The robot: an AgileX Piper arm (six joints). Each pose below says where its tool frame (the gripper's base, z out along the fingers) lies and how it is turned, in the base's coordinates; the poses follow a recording.
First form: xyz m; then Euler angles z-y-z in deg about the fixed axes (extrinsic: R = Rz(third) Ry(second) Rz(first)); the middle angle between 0 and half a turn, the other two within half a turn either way.
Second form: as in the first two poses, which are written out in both.
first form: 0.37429 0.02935 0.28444 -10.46 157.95 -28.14
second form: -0.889 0.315 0.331 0.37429; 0.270 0.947 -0.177 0.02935; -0.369 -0.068 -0.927 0.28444; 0 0 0 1
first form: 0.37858 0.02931 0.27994 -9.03 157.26 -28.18
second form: -0.877 0.339 0.341 0.37858; 0.292 0.939 -0.183 0.02931; -0.382 -0.061 -0.922 0.27994; 0 0 0 1
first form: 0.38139 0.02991 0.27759 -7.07 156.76 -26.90
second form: -0.869 0.348 0.352 0.38139; 0.303 0.936 -0.179 0.02991; -0.392 -0.049 -0.919 0.27759; 0 0 0 1
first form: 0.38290 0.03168 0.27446 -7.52 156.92 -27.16
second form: -0.871 0.345 0.349 0.38290; 0.300 0.937 -0.179 0.03168; -0.389 -0.051 -0.920 0.27446; 0 0 0 1
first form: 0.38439 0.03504 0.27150 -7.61 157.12 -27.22
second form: -0.873 0.345 0.346 0.38439; 0.300 0.937 -0.178 0.03504; -0.385 -0.051 -0.921 0.27150; 0 0 0 1
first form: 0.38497 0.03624 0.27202 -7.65 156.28 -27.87
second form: -0.864 0.356 0.356 0.38497; 0.306 0.933 -0.188 0.03624; -0.399 -0.054 -0.916 0.27202; 0 0 0 1
